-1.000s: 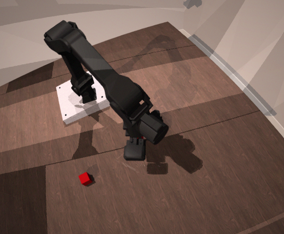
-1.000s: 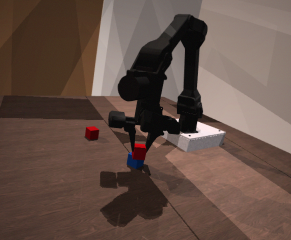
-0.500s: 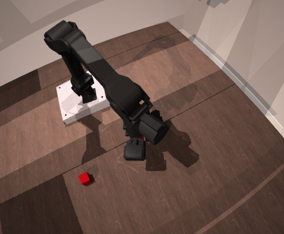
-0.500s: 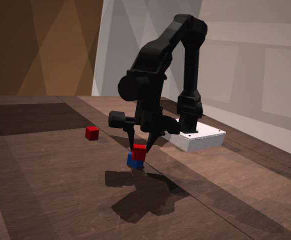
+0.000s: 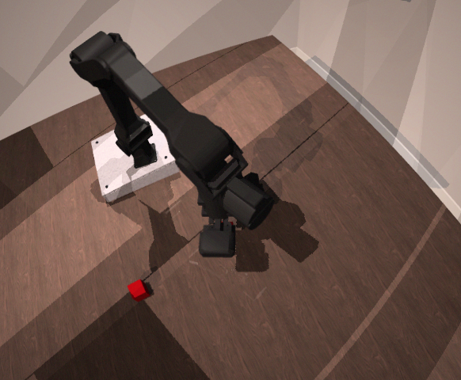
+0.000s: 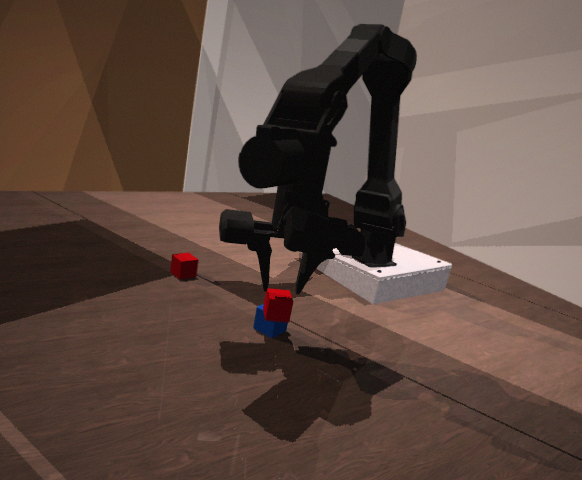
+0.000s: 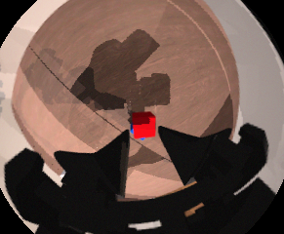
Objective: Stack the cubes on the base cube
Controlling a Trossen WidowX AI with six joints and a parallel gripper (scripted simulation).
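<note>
Right now my gripper tip is 2 cm above the red cube. Round my gripper tip: blue base cube: 2 cm to the right, 5 cm below.
</note>
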